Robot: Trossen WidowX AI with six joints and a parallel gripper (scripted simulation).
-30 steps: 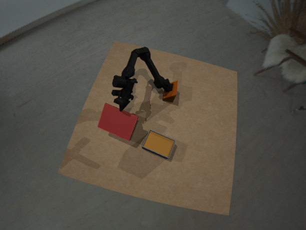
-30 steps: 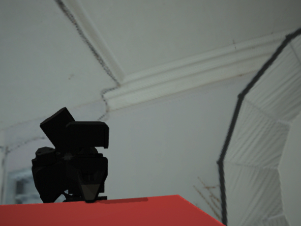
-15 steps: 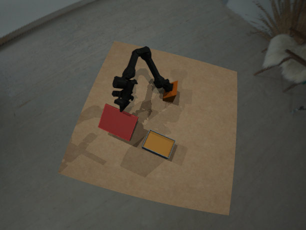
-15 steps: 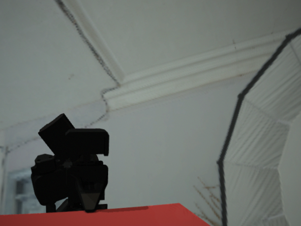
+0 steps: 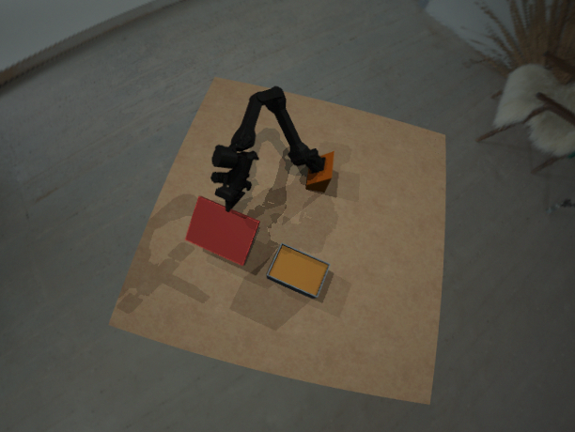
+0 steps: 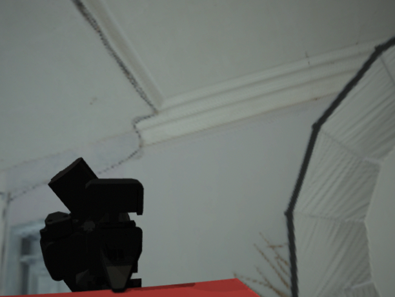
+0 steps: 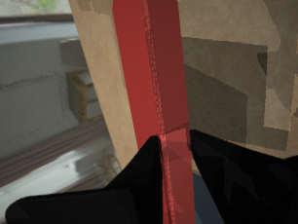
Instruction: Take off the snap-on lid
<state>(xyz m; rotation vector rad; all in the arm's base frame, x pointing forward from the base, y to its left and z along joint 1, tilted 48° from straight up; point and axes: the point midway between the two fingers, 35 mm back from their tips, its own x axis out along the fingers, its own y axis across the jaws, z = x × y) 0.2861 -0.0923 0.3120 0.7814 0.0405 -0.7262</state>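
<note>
My gripper tip is now 70 mm short of the red lid, 10 mm to the left of it and 40 mm above it. Round my gripper tip: storage box (140 mm ahead, 290 mm to the left, 140 mm below).
</note>
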